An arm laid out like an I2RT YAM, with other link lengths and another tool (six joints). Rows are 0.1 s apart.
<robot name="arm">
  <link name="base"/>
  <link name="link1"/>
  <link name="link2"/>
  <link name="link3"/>
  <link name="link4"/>
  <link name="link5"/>
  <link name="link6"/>
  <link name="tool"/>
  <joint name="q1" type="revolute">
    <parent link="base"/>
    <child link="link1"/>
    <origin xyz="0 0 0.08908" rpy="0 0 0"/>
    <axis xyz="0 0 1"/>
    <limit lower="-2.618" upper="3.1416"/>
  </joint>
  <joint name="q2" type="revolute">
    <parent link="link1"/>
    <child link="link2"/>
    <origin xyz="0.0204 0.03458 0.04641" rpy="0 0 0"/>
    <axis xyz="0 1 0"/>
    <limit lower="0" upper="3.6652"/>
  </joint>
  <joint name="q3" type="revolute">
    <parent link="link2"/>
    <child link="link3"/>
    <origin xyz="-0.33 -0.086 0" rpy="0 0 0"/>
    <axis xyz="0 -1 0"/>
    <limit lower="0" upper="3.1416"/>
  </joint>
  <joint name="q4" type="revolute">
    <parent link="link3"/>
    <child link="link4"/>
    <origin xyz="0.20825 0.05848 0.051" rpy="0 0 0"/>
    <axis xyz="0 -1 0"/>
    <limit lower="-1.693" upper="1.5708"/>
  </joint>
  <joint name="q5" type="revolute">
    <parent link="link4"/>
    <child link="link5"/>
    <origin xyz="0.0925 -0.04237 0.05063" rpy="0 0 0"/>
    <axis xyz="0 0 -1"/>
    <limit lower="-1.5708" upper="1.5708"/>
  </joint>
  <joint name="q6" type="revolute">
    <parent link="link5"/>
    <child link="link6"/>
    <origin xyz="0.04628 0 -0.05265" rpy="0 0 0"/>
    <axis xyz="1 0 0"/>
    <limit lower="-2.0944" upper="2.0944"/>
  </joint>
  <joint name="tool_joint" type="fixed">
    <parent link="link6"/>
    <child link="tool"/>
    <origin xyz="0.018 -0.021 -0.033" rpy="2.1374 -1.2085 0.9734"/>
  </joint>
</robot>
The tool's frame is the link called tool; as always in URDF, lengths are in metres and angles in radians.
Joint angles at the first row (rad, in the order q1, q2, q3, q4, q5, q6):
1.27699, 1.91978, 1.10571, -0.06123, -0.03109, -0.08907
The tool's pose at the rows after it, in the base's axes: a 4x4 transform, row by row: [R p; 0 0 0 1], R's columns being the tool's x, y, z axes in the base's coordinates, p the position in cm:
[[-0.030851, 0.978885, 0.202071, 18.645], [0.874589, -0.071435, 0.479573, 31.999], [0.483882, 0.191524, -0.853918, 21.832], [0, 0, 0, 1]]
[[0.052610, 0.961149, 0.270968, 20.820], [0.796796, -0.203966, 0.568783, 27.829], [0.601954, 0.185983, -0.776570, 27.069], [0, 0, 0, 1]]
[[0.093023, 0.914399, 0.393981, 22.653], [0.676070, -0.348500, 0.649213, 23.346], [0.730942, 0.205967, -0.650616, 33.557], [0, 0, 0, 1]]
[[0.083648, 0.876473, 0.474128, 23.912], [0.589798, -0.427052, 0.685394, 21.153], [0.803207, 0.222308, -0.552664, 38.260], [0, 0, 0, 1]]
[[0.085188, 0.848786, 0.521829, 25.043], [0.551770, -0.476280, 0.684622, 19.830], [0.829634, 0.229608, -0.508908, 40.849], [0, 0, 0, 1]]
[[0.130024, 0.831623, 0.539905, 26.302], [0.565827, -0.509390, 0.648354, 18.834], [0.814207, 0.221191, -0.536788, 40.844], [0, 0, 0, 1]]
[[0.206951, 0.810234, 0.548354, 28.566], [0.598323, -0.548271, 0.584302, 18.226], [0.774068, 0.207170, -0.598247, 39.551], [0, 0, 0, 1]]
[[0.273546, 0.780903, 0.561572, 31.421], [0.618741, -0.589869, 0.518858, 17.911], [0.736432, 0.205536, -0.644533, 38.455], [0, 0, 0, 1]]
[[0.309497, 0.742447, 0.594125, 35.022], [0.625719, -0.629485, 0.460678, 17.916], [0.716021, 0.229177, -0.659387, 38.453], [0, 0, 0, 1]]
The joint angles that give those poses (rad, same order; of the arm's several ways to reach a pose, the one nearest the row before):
1.18964, 1.79922, 1.08090, -0.11729, -0.06160, -0.05321
1.07480, 1.63214, 1.08091, -0.14860, -0.09824, -0.02347
0.95046, 1.47077, 1.14082, -0.18828, -0.11920, -0.00286
0.87226, 1.41317, 1.24227, -0.22450, -0.13941, 0.00287
0.81501, 1.40631, 1.32619, -0.26378, -0.15165, 0.00362
0.76390, 1.42959, 1.36512, -0.31262, -0.15698, 0.00210
0.70518, 1.49595, 1.40555, -0.36184, -0.15238, -0.00171
0.65024, 1.58217, 1.46963, -0.39883, -0.13713, -0.01010
0.60026, 1.68669, 1.59325, -0.43776, -0.11196, -0.03033

